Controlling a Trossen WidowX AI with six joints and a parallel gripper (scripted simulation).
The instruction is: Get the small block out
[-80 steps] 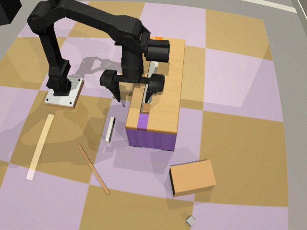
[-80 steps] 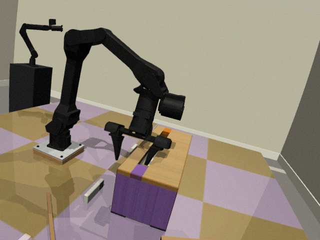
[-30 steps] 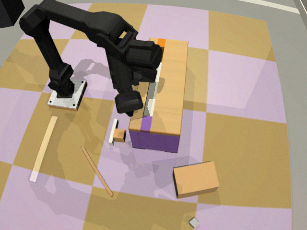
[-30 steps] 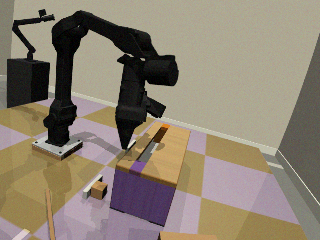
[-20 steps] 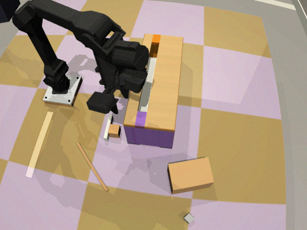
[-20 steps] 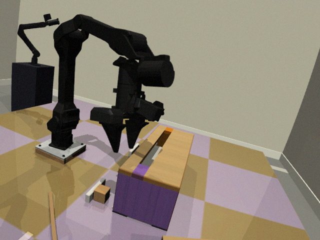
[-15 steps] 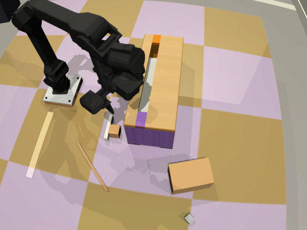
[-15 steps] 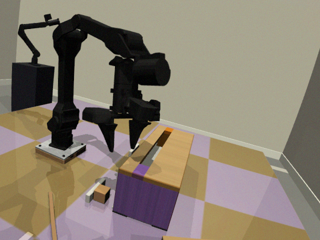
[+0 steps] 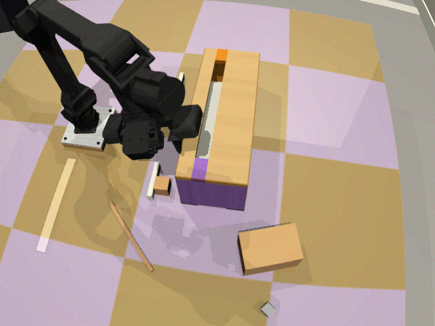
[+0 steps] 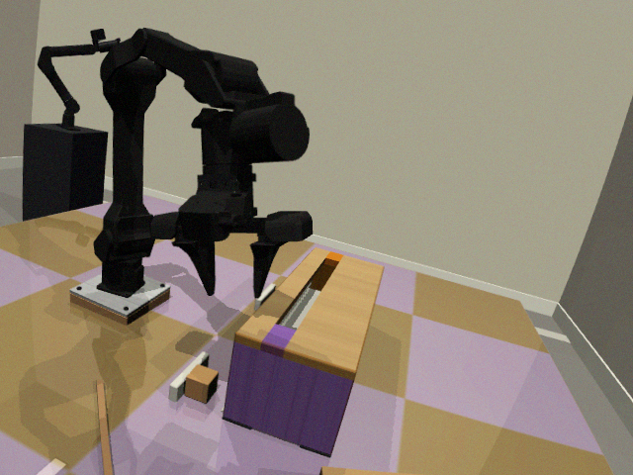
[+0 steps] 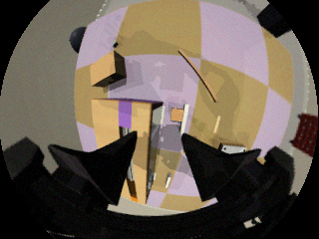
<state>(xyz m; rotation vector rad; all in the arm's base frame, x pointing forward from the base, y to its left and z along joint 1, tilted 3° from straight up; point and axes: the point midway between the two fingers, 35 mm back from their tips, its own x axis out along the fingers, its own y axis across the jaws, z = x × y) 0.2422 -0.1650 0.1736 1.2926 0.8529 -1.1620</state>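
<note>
My gripper tip is 14 cm above the tan block and 3 cm past it. The rest, counted from my gripper tip: tan slab: 21 cm ahead, 16 cm to the right, 12 cm below; thin wooden stick: 15 cm below, 12 cm to the right, 10 cm behind; long box: 15 cm to the left, 9 cm below, 8 cm ahead.
</note>
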